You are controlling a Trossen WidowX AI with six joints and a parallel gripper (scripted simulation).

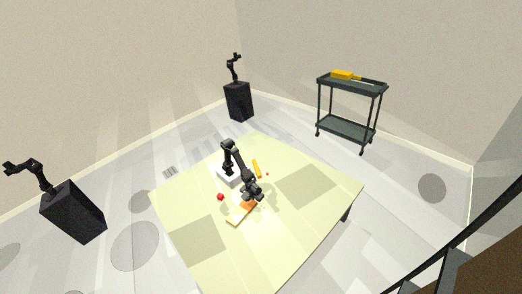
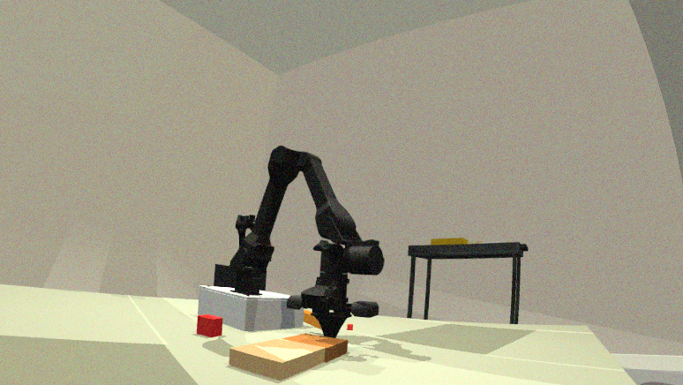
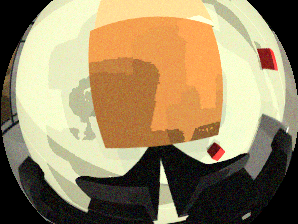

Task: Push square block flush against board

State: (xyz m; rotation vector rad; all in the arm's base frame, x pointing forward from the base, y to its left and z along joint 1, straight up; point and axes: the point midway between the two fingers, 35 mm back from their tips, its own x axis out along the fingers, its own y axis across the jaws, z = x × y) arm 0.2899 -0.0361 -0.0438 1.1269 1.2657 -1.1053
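The square orange block lies 60 mm to the right of my gripper tip and 10 mm above it. Round my gripper tip: orange piece: 210 mm behind, 250 mm to the left, 10 mm above; tan block: 10 mm ahead, 180 mm to the right, 10 mm above.
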